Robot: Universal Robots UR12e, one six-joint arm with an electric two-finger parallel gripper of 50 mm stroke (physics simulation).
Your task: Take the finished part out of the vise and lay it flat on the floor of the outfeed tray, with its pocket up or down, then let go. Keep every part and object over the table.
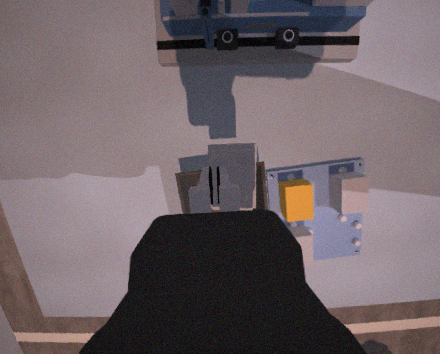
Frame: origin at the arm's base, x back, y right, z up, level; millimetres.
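Where they show: gripper, fingertip midpoint: point(214, 178).
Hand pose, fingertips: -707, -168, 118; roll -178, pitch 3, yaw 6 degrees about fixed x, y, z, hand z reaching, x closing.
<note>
Things, the pixels of their top centre, and the offset from my fingertips, as dx, dy, dz. "spot": a spot on its surface instead.
- finished part at its top centre: point(233, 181) +16, +1, +11
- brown outfeed tray at a spot on its surface: point(260, 182) spot: +69, -32, -125
- blue vise at a spot on its surface: point(265, 24) spot: +50, +187, -120
- blue plate at a spot on its surface: point(335, 245) spot: +236, -154, -155
- orange block at its top centre: point(299, 203) +135, -61, -120
The finished part point(240, 172), a grey block, is held by my gripper point(214, 178), which is shut on it. The part's broad face shows just beyond and to the right of the fingers. Behind it is the brown outfeed tray point(260, 182), with its walls showing to the left and right of the part. The part covers much of the tray, so the tray floor is mostly hidden and I cannot tell how high the part is above it. The pocket does not show clearly. The blue vise point(265, 24) stands at the top edge, partly cut off.
Right beside the tray is a blue plate point(335, 245) with an orange block point(298, 201), a pale block point(352, 194) at its right, another pale block point(303, 247) at its lower left, and several small pegs. The table's edge runs along the bottom and lower left. The black gripper body hides the lower middle.
</note>
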